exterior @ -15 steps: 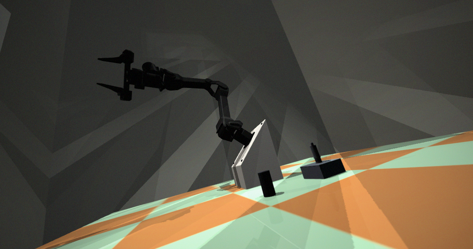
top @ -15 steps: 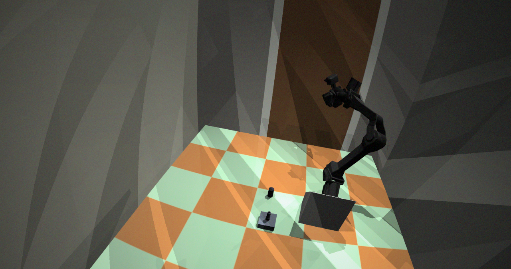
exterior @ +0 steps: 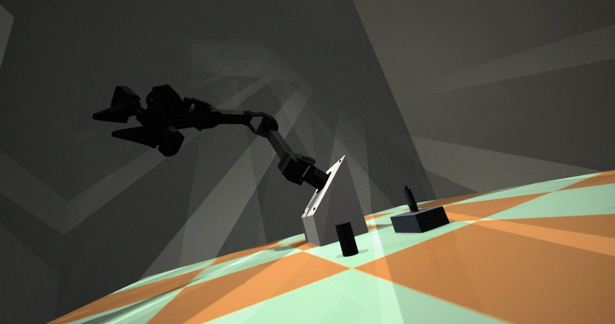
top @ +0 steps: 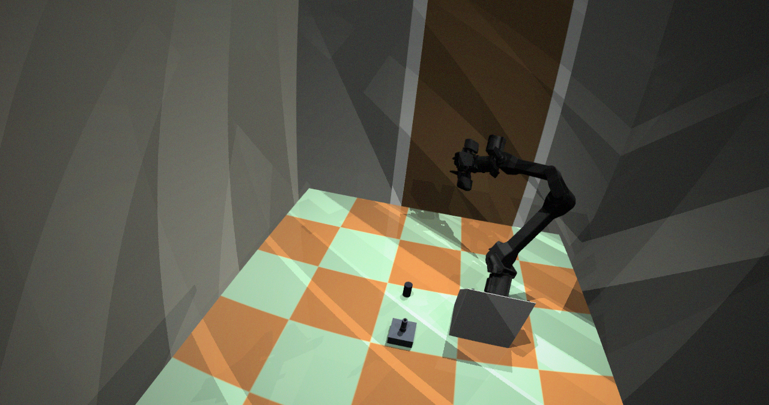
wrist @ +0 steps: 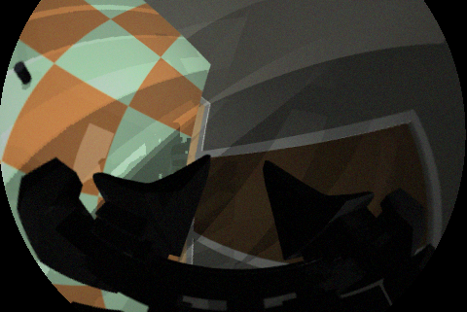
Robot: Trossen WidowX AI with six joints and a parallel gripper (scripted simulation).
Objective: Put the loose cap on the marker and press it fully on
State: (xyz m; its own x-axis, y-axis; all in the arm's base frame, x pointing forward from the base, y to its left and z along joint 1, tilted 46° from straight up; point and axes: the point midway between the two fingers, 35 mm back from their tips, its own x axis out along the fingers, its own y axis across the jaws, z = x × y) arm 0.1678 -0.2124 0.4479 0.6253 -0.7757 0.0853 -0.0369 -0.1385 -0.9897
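Now: gripper tip 80 mm short of the black marker cap, 390 mm to the right of it and 300 mm above it. From my gripper tip the other things lie so: holder block 80 mm ahead, 560 mm to the left, 310 mm below.
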